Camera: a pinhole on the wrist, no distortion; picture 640 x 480 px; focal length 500.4 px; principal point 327.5 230.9 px. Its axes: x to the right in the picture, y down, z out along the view. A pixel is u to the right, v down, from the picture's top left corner.
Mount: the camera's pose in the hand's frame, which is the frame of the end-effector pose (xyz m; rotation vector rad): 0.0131 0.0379 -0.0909 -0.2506 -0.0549 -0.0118
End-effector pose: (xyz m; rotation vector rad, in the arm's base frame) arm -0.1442 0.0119 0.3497 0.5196 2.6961 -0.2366
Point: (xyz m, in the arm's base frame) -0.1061 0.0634 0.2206
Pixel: 408.0 191.1
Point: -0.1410 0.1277 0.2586
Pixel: 533.6 355.8
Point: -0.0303 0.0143 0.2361
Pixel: 216.3 143.8
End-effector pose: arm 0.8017 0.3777 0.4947 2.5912 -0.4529 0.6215
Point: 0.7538 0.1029 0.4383
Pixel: 308.9 448.8
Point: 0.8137 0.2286 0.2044
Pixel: 209.6 85.4
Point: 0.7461 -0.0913 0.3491
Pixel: 314.7 459.5
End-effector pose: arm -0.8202 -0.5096 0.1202 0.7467 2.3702 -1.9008
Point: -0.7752 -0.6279 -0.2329
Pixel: outside the picture
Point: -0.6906 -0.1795 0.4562
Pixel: behind the camera
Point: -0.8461 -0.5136 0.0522
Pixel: 477.8 166.3
